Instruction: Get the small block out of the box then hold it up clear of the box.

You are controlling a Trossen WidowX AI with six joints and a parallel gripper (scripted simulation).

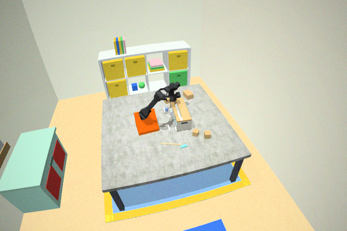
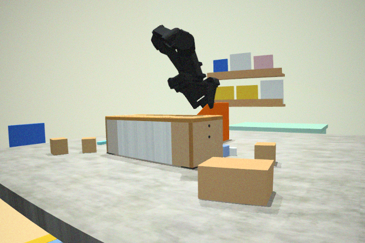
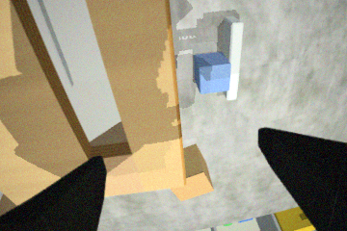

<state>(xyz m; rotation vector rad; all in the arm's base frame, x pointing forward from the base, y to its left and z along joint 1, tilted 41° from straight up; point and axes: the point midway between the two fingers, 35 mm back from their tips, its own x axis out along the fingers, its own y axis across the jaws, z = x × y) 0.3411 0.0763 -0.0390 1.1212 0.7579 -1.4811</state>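
The blue block is 4 cm behind my gripper tip, 4 cm to the left of it and 13 cm below it. Round my gripper tip: cyan piece: 11 cm behind, 51 cm to the right, 14 cm below; wooden box: 13 cm to the right, 9 cm below; thin stick: 20 cm behind, 44 cm to the right, 15 cm below.
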